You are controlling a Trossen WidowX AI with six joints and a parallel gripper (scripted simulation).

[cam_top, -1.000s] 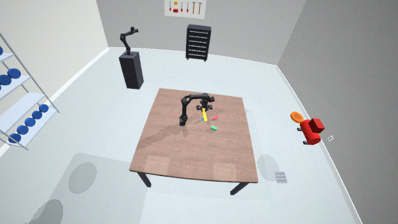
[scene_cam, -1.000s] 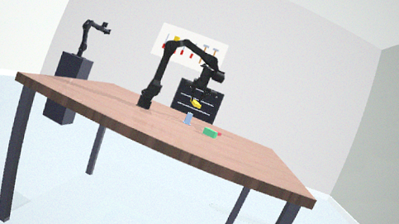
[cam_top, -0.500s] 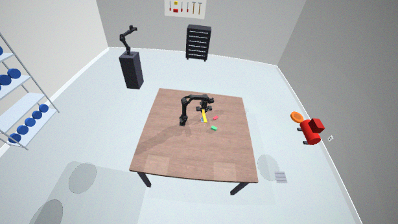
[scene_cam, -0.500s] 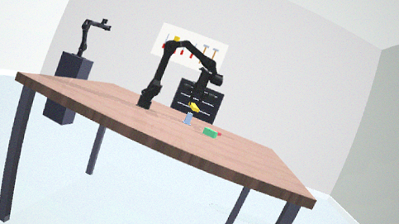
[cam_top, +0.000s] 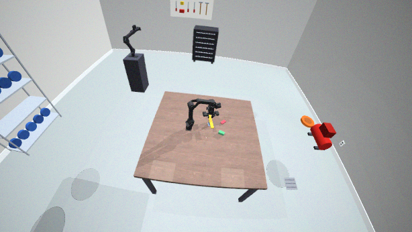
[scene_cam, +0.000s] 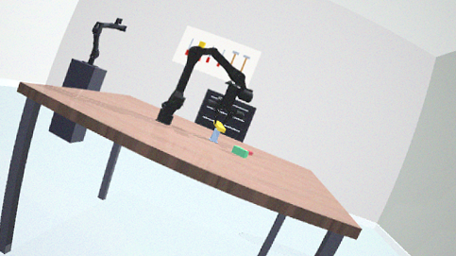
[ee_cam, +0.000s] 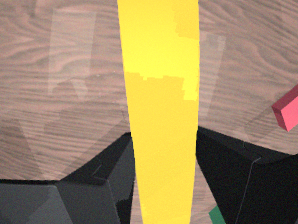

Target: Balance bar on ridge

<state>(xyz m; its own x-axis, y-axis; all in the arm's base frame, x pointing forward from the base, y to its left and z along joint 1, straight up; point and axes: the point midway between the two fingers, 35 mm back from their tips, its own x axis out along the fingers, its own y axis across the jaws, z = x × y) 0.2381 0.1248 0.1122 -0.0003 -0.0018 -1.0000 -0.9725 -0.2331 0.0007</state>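
Right now the yellow bar is 30 mm to the right of my gripper tip and 10 mm ahead of it. From my gripper tip the other things lie so: red block 170 mm ahead, 70 mm below, 30 mm to the left; then green block 150 mm to the right, 150 mm ahead, 60 mm below.
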